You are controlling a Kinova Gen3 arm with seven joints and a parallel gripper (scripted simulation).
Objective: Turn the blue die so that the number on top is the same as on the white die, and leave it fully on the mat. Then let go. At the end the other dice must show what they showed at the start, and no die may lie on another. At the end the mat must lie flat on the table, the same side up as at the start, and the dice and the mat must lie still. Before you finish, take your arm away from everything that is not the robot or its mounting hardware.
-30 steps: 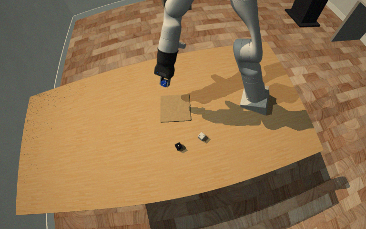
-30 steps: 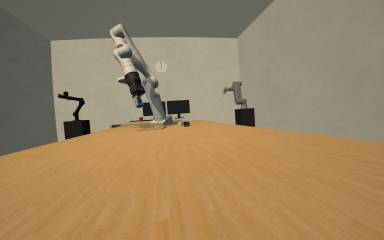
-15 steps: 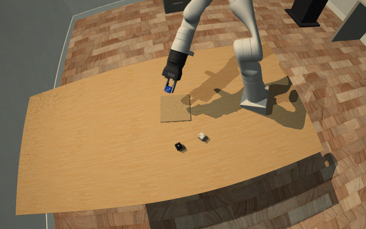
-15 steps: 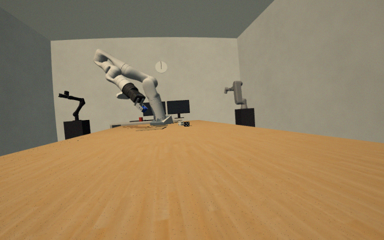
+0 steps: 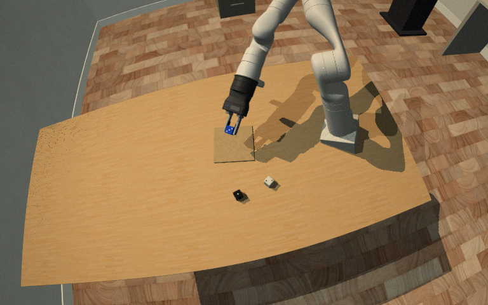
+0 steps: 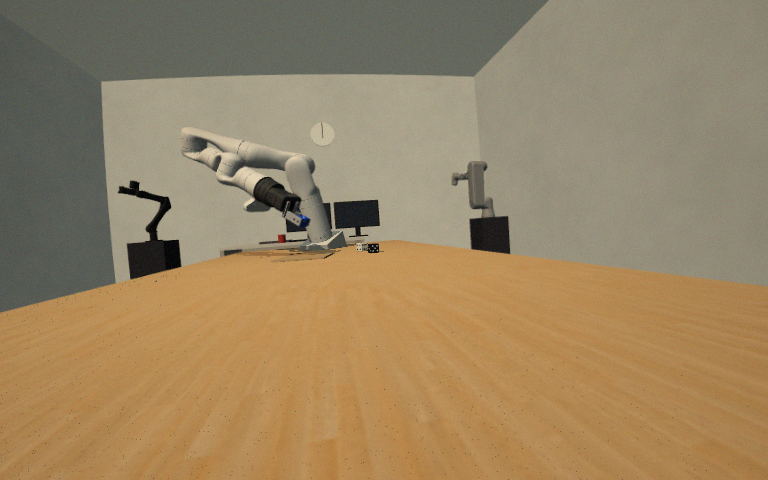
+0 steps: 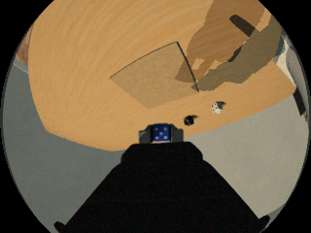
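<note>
Now: hand 10 cm above the tan mat. The rest, counted from my hand: blue die 1 cm to the left; then black die 3 cm ahead, 19 cm to the left, 9 cm below; then white die 8 cm behind, 17 cm to the left, 9 cm below.
</note>
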